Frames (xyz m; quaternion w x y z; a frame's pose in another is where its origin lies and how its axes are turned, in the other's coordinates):
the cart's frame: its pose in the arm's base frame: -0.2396 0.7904 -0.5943 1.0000 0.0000 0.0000 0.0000
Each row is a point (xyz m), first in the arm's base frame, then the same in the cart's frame.
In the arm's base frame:
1: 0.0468 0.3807 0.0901
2: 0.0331 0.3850 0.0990
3: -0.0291 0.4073 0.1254
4: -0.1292 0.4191 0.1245
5: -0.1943 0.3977 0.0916
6: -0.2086 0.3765 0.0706
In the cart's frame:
1: 0.2864 -0.4097 0.6844
2: 0.2727 -0.4054 0.6933
3: 0.2105 -0.3831 0.7197
4: 0.1104 -0.3713 0.7188
5: 0.0453 -0.3927 0.6859
6: 0.0310 -0.4139 0.6649

